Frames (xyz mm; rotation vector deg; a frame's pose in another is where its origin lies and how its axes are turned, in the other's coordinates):
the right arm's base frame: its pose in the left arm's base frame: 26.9 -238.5 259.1 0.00 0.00 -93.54
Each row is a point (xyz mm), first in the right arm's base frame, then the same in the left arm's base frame.
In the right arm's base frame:
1: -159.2 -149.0 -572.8
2: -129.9 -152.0 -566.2
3: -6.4 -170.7 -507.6
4: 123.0 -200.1 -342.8
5: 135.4 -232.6 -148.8
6: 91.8 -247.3 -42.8
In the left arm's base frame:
1: -112.0 -70.4 -313.7
2: -116.8 -99.5 -307.1
3: -143.1 -221.6 -248.5
4: -180.4 -348.9 -83.7
5: -213.6 -359.3 110.3
6: -225.6 -314.9 216.3

